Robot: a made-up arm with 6 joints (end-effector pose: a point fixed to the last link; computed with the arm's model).
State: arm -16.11 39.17 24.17 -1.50 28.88 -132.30
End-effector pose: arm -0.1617 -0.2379 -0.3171 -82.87 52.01 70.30
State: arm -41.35 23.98 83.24 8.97 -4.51 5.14
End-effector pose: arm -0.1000 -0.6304 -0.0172 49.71 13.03 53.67
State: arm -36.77 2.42 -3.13 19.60 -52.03 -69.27
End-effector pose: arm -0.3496 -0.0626 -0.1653 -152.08 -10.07 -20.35
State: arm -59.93 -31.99 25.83 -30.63 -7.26 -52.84
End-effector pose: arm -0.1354 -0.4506 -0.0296 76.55 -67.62 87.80
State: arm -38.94 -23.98 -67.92 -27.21 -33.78 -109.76
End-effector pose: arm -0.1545 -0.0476 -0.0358 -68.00 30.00 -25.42
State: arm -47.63 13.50 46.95 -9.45 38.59 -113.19
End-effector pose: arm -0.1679 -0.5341 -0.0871 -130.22 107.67 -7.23
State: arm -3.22 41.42 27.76 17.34 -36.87 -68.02
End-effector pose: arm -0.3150 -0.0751 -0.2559 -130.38 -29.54 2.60
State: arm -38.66 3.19 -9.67 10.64 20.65 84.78
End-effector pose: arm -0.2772 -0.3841 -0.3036 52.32 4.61 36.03
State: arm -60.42 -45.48 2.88 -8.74 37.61 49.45
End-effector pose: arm -0.3331 -0.5776 -0.2125 10.08 -62.11 9.86
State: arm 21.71 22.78 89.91 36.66 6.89 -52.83
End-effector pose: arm -0.2574 -0.1634 -0.4699 146.44 -12.79 -1.06
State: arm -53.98 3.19 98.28 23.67 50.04 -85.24
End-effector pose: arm -0.3455 -0.5829 0.2413 54.70 -81.25 38.19
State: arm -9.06 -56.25 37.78 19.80 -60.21 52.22
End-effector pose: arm -0.1789 0.0270 -0.2630 22.07 -5.61 71.87
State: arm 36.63 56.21 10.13 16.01 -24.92 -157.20
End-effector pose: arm -0.2084 0.0520 -0.1922 -2.02 -66.05 69.64
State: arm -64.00 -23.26 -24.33 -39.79 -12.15 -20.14
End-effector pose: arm -0.0671 -0.4185 -0.1076 82.68 -96.07 77.59
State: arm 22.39 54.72 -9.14 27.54 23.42 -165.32
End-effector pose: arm -0.2420 0.0718 -0.2616 5.11 -25.69 121.46
